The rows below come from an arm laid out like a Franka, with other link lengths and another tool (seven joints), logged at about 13 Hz.
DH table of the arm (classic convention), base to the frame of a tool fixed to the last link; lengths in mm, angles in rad. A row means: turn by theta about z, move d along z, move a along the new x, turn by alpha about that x. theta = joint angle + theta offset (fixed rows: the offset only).
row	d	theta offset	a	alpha
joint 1	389.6	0.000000	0.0	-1.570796
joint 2	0.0	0.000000	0.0	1.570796
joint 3	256.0	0.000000	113.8	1.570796
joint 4	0.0	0.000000	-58.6	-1.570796
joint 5	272.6	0.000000	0.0	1.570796
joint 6	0.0	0.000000	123.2	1.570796
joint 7	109.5	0.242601	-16.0	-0.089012
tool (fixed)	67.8	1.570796	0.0	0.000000
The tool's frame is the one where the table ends.
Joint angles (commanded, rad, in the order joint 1, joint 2, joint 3, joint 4, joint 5, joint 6, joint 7), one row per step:
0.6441 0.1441 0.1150 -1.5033 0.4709 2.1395 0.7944
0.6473 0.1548 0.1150 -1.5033 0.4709 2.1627 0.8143
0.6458 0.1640 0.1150 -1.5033 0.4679 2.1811 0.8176
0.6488 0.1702 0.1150 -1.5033 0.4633 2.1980 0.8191
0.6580 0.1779 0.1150 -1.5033 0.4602 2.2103 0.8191
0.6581 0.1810 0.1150 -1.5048 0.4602 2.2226 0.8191
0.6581 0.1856 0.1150 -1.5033 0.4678 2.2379 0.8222
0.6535 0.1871 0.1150 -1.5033 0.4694 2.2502 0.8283
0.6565 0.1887 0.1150 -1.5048 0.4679 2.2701 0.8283
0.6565 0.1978 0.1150 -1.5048 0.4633 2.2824 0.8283
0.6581 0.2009 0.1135 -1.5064 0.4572 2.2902 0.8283
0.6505 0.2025 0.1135 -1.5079 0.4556 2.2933 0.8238
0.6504 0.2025 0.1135 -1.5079 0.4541 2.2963 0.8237
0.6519 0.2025 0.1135 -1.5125 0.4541 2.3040 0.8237
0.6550 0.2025 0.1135 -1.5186 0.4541 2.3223 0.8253
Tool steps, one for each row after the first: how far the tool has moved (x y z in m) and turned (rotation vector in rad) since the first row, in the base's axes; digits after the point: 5 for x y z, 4 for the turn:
0.00327 0.00290 -0.00251 0.0087 0.0054 -0.0232
0.00788 0.00323 -0.00523 0.0120 0.0004 -0.0355
0.00983 0.00498 -0.00647 0.0151 -0.0082 -0.0410
0.00843 0.00952 -0.00932 0.0154 -0.0124 -0.0371
0.01035 0.00987 -0.00991 0.0197 -0.0171 -0.0426
0.01276 0.01078 -0.00917 0.0325 -0.0174 -0.0531
0.01663 0.00910 -0.00794 0.0405 -0.0195 -0.0683
0.01799 0.01032 -0.00641 0.0492 -0.0314 -0.0742
0.02097 0.01104 -0.01020 0.0475 -0.0358 -0.0792
0.02239 0.01112 -0.01184 0.0446 -0.0421 -0.0817
0.02647 0.00781 -0.01313 0.0425 -0.0460 -0.0869
0.02693 0.00769 -0.01269 0.0433 -0.0492 -0.0881
0.02698 0.00813 -0.01356 0.0445 -0.0511 -0.0899
0.02750 0.00913 -0.01332 0.0512 -0.0581 -0.0962

